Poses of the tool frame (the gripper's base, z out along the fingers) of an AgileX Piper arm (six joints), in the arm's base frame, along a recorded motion.
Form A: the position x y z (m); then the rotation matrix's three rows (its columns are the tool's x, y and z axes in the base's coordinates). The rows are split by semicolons.
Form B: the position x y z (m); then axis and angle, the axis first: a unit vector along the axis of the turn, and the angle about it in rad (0 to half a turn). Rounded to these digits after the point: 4 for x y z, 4 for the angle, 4 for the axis.
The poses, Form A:
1: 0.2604, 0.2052, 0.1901; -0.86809, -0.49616, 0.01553; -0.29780, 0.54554, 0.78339; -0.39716, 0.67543, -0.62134
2: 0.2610, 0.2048, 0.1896; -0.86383, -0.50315, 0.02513; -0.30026, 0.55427, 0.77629; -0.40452, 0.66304, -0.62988
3: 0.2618, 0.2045, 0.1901; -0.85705, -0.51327, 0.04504; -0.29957, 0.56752, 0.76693; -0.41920, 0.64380, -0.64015
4: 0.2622, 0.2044, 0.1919; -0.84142, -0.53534, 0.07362; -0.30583, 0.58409, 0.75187; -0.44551, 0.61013, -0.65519
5: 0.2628, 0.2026, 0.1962; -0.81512, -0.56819, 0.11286; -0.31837, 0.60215, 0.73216; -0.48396, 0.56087, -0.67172
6: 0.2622, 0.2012, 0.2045; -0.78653, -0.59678, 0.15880; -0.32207, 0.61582, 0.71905; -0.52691, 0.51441, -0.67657
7: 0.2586, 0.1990, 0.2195; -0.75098, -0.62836, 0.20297; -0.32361, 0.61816, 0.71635; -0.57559, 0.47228, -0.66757
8: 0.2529, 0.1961, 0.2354; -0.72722, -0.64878, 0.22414; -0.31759, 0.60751, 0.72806; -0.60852, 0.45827, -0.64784
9: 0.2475, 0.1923, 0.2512; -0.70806, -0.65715, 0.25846; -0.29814, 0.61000, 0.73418; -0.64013, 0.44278, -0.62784
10: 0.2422, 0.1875, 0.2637; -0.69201, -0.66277, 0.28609; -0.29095, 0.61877, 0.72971; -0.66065, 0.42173, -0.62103
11: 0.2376, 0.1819, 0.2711; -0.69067, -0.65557, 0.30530; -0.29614, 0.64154, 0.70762; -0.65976, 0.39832, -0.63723
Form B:
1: 0.2604, 0.2052, 0.1901, -0.2295, 0.8772, 0.4217, 2.9041
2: 0.2610, 0.2048, 0.1896, -0.2319, 0.8796, 0.4154, 2.8949
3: 0.2618, 0.2045, 0.1901, -0.2342, 0.8831, 0.4065, 2.8756
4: 0.2622, 0.2044, 0.1919, -0.2423, 0.8874, 0.3923, 2.8447
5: 0.2628, 0.2026, 0.1962, -0.2559, 0.8917, 0.3733, 2.8004
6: 0.2622, 0.2012, 0.2045, -0.2670, 0.8946, 0.3584, 2.7483
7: 0.2586, 0.1990, 0.2195, -0.2802, 0.8939, 0.3499, 2.6910
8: 0.2529, 0.1961, 0.2354, -0.2883, 0.8897, 0.3539, 2.6547
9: 0.2475, 0.1923, 0.2512, -0.2883, 0.8892, 0.3553, 2.6119
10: 0.2422, 0.1875, 0.2637, -0.2898, 0.8908, 0.3499, 2.5814
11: 0.2376, 0.1819, 0.2711, -0.2877, 0.8975, 0.3343, 2.5740
